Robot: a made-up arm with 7 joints. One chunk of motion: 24 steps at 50 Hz.
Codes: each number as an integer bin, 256 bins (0 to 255) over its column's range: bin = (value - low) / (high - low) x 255, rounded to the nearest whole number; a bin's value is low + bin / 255 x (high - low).
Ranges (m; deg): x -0.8..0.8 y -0.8..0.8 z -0.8..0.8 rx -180..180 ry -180..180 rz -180..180
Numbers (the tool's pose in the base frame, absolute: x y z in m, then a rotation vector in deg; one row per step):
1: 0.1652 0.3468 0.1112 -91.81 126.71 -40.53
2: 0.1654 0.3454 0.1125 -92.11 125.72 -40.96
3: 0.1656 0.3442 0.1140 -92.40 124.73 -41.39
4: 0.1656 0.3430 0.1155 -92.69 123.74 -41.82
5: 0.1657 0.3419 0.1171 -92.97 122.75 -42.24
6: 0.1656 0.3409 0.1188 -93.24 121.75 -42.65
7: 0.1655 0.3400 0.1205 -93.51 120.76 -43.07
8: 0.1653 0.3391 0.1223 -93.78 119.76 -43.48
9: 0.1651 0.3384 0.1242 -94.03 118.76 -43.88
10: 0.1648 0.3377 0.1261 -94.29 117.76 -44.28
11: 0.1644 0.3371 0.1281 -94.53 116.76 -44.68
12: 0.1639 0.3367 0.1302 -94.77 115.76 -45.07
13: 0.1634 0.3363 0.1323 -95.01 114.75 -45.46
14: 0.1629 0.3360 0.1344 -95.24 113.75 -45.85
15: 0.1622 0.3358 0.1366 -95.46 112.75 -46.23
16: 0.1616 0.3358 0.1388 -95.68 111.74 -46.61
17: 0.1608 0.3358 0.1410 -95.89 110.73 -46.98
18: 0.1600 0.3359 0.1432 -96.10 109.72 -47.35
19: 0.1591 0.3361 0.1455 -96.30 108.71 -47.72
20: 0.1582 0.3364 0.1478 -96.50 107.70 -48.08
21: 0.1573 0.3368 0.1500 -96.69 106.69 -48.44
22: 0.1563 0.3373 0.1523 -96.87 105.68 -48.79
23: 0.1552 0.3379 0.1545 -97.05 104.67 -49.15
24: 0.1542 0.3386 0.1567 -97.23 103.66 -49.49
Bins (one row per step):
1: 154 183 145 62 217 99
2: 154 183 145 62 217 98
3: 154 182 146 62 216 98
4: 154 182 146 62 215 98
5: 154 182 146 62 214 98
6: 154 182 146 61 214 97
7: 154 182 147 61 213 97
8: 154 182 147 61 212 97
9: 154 181 147 61 212 96
10: 154 181 148 61 211 96
11: 154 181 148 61 210 96
12: 154 181 148 60 209 96
13: 154 181 149 60 209 95
14: 153 181 149 60 208 95
15: 153 181 149 60 207 95
16: 153 181 150 60 207 94
17: 153 181 150 60 206 94
18: 153 181 150 59 205 94
19: 153 181 151 59 205 94
20: 153 181 151 59 204 93
21: 153 181 151 59 203 93
22: 152 181 152 59 202 93
23: 152 181 152 59 202 93
24: 152 181 152 59 201 92

